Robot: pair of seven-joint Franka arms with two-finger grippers.
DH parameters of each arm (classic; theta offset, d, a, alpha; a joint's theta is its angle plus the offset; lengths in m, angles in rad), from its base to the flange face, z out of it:
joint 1: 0 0.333 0 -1.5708
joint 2: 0 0 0 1.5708
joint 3: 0 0.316 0.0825 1.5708
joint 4: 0 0 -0.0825 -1.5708
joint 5: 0 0.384 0 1.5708
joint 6: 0 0 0.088 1.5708
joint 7: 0 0.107 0 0
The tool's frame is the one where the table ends.
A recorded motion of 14 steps. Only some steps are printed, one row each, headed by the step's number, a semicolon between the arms.
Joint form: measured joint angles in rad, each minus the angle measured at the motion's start. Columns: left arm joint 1, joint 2, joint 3, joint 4, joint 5, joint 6, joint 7; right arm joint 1, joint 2, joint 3, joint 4, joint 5, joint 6, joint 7.
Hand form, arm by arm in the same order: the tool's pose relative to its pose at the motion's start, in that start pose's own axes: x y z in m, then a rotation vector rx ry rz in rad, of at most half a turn. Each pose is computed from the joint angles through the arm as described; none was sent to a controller.
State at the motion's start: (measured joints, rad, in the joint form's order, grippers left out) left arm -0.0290 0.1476 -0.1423 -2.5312 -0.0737 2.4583 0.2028; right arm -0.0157 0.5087 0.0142 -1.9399 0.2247 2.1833 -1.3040
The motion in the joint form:
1: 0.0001 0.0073 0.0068 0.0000 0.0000 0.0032 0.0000; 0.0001 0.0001 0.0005 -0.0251 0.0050 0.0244 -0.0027
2: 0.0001 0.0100 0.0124 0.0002 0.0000 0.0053 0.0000; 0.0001 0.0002 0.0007 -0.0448 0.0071 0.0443 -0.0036
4: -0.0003 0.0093 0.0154 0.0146 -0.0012 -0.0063 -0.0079; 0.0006 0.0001 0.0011 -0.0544 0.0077 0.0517 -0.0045
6: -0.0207 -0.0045 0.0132 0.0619 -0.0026 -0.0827 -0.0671; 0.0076 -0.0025 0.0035 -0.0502 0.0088 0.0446 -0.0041
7: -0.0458 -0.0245 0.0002 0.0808 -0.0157 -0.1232 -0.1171; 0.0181 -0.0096 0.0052 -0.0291 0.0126 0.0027 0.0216
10: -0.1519 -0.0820 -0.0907 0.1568 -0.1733 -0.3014 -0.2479; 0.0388 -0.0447 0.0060 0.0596 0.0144 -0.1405 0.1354
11: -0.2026 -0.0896 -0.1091 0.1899 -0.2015 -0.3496 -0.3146; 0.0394 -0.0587 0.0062 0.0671 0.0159 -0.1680 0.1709
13: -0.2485 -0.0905 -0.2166 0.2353 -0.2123 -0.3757 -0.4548; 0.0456 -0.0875 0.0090 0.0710 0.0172 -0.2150 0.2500
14: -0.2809 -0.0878 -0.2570 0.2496 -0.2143 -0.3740 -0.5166; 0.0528 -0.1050 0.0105 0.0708 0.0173 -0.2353 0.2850
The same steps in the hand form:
1: -0.0004 -0.0032 0.0029 -0.0018 -0.0035 -0.0071; -0.0033 -0.0031 0.0090 0.0005 0.0007 0.0043
2: -0.0006 -0.0057 0.0037 -0.0025 -0.0035 -0.0128; -0.0062 -0.0055 0.0158 -0.0003 -0.0001 0.0080
4: 0.0031 -0.0072 -0.0013 -0.0033 0.0003 -0.0235; -0.0073 -0.0072 0.0194 0.0014 -0.0015 0.0084
6: 0.0130 0.0031 -0.0193 -0.0041 -0.0166 -0.0588; -0.0015 -0.0092 0.0177 0.0034 -0.0016 -0.0007
7: 0.0172 0.0214 -0.0316 -0.0060 -0.0203 -0.0788; 0.0084 -0.0122 0.0094 0.0203 -0.0021 0.0104
10: 0.0196 0.1243 -0.0673 -0.0921 -0.0842 -0.1022; 0.0346 -0.0181 -0.0358 0.0485 -0.0022 0.0798
11: 0.0180 0.1612 -0.0774 -0.0995 -0.1063 -0.1097; 0.0366 -0.0215 -0.0451 0.0560 -0.0026 0.1106
13: 0.0071 0.2379 -0.0855 -0.0755 -0.1158 -0.0974; 0.0426 -0.0317 -0.0588 0.0723 -0.0094 0.1744
14: -0.0023 0.2729 -0.0851 -0.0623 -0.1152 -0.0876; 0.0475 -0.0385 -0.0662 0.0764 -0.0134 0.1973

